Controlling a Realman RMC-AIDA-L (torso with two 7-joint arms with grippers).
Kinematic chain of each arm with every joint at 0, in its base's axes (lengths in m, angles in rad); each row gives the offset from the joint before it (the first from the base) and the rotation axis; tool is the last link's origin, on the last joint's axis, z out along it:
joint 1: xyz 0 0 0.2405 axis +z
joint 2: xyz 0 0 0 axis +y
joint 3: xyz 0 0 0.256 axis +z
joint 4: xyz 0 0 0 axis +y
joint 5: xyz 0 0 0.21 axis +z
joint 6: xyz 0 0 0 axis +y
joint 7: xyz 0 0 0.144 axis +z
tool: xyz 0 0 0
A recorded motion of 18 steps. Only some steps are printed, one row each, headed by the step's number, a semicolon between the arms.
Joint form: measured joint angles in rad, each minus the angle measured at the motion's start. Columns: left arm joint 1, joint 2, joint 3, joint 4, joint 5, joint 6, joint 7; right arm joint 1, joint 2, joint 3, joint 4, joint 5, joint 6, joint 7.
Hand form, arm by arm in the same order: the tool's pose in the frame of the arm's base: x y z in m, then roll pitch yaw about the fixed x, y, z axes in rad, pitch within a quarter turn. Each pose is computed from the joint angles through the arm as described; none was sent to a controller.
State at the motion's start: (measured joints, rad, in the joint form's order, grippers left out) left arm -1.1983 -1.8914 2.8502 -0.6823 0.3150 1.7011 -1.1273; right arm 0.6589 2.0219 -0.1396 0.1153 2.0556 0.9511 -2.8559
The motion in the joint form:
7: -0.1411 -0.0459 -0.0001 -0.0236 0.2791 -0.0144 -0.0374; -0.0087 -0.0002 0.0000 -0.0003 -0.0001 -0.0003 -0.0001
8: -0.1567 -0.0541 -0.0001 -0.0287 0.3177 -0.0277 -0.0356; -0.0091 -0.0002 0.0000 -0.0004 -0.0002 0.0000 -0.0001
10: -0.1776 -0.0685 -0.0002 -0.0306 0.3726 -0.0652 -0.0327; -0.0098 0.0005 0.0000 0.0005 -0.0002 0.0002 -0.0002
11: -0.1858 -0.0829 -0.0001 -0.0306 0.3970 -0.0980 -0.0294; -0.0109 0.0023 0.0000 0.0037 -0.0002 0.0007 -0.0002
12: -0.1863 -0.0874 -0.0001 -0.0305 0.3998 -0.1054 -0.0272; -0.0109 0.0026 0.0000 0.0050 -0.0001 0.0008 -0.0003
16: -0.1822 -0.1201 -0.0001 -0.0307 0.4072 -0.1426 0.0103; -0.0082 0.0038 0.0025 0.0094 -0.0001 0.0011 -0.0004
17: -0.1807 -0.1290 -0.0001 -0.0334 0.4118 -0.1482 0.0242; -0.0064 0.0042 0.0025 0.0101 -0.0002 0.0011 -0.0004
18: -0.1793 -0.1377 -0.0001 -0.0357 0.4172 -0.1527 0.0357; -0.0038 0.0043 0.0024 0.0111 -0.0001 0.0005 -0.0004
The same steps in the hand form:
7: -0.1882 0.4200 0.0785 -3.0669 0.3516 0.1021; 0.3350 0.3874 0.0044 -1.7111 0.9237 -0.1711
8: -0.1870 0.4209 0.0780 -3.0714 0.3920 0.0923; 0.3352 0.3873 0.0045 -1.7108 0.9236 -0.1709
10: -0.1865 0.4236 0.0758 -3.0696 0.4554 0.0732; 0.3352 0.3869 0.0039 -1.7126 0.9246 -0.1730
11: -0.1872 0.4254 0.0719 -3.0651 0.4892 0.0583; 0.3351 0.3859 0.0021 -1.7184 0.9279 -0.1788
12: -0.1875 0.4255 0.0702 -3.0655 0.4943 0.0534; 0.3349 0.3858 0.0017 -1.7202 0.9289 -0.1803
16: -0.1910 0.4234 0.0573 -3.0914 0.5138 -0.0012; 0.3334 0.3861 0.0001 -1.7246 0.9340 -0.1825
17: -0.1924 0.4220 0.0544 -3.1034 0.5201 -0.0183; 0.3326 0.3866 -0.0003 -1.7261 0.9347 -0.1819
18: -0.1936 0.4204 0.0515 -3.1158 0.5262 -0.0331; 0.3316 0.3873 -0.0007 -1.7281 0.9353 -0.1816

